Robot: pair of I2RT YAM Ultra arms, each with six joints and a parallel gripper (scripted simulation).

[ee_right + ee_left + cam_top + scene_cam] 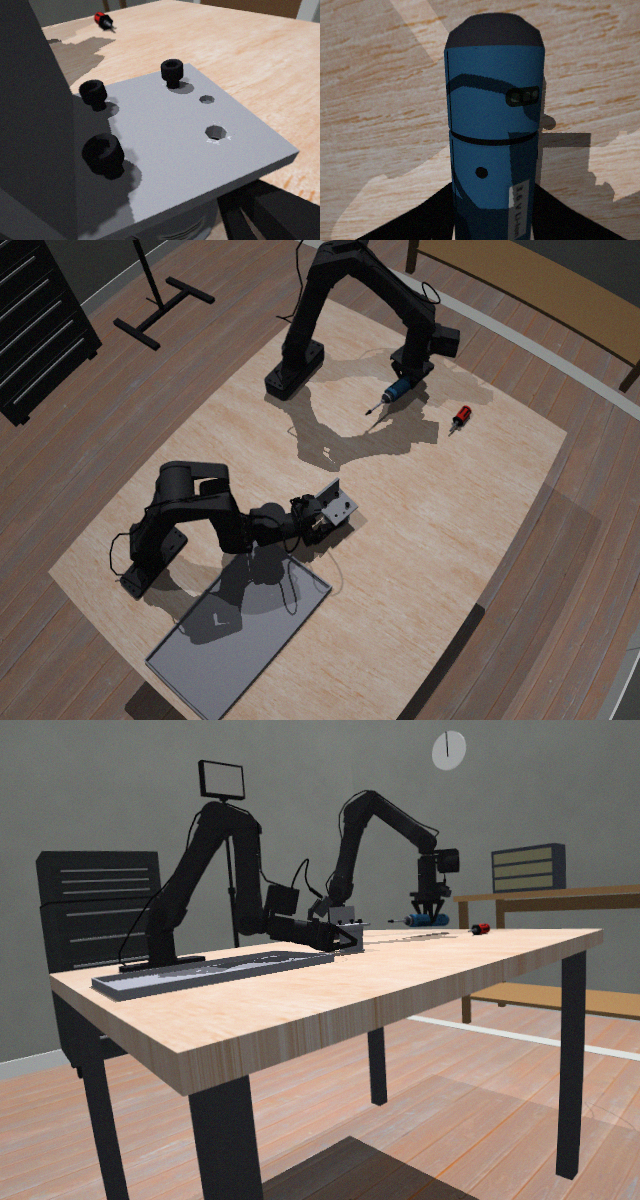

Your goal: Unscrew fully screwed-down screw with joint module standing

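My right hand is 5 cm below the grey bracket. From my right hand the other things lie so: shallow grey tray: 5 cm behind, 35 cm to the right, 2 cm below; then small red-handled screwdriver: 15 cm ahead, 41 cm to the left, 1 cm below.
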